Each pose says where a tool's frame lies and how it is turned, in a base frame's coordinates. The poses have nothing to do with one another.
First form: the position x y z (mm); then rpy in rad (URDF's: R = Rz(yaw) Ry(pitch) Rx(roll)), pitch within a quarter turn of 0, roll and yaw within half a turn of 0.
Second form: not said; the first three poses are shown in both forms.
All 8 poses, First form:
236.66 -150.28 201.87 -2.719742 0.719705 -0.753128
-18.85 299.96 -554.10 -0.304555 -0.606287 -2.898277
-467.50 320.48 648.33 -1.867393 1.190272 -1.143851
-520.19 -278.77 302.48 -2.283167 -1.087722 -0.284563
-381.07 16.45 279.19 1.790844 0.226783 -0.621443
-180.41 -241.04 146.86 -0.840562 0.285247 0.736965
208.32 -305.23 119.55 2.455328 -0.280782 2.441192
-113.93 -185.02 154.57 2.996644 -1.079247 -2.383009
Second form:
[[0.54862 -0.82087 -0.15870 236.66], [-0.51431 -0.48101 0.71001 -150.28], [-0.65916 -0.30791 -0.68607 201.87], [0 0 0 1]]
[[-0.79756 0.06400 0.59983 -18.85], [-0.19798 -0.96705 -0.16007 299.96], [0.56982 -0.24642 0.78395 -554.10], [0 0 0 1]]
[[0.15380 -0.63372 0.75812 -467.50], [-0.33807 0.68720 0.64301 320.48], [-0.92847 -0.35519 -0.10855 648.33], [0 0 0 1]]
[[0.44582 0.45976 0.76802 -520.19], [-0.13040 -0.81550 0.56388 -278.77], [0.88557 -0.35154 -0.30361 302.48], [0 0 0 1]]
[[0.79222 0.05132 -0.60807 -381.07], [-0.56730 -0.30522 -0.76486 16.45], [-0.22484 0.95090 -0.21269 279.19], [0 0 0 1]]
[[0.71059 -0.60353 -0.36169 -180.41], [0.64489 0.35306 0.67784 -241.04], [-0.28139 -0.71491 0.64009 146.86], [0 0 0 1]]
[[-0.73464 0.63287 0.24450 208.32], [0.61928 0.47832 0.62265 -305.23], [0.27711 0.60884 -0.74332 119.55], [0 0 0 1]]
[[-0.34258 -0.58826 -0.73253 -113.93], [-0.32468 0.80580 -0.49525 -185.02], [0.88160 0.06818 -0.46704 154.57], [0 0 0 1]]

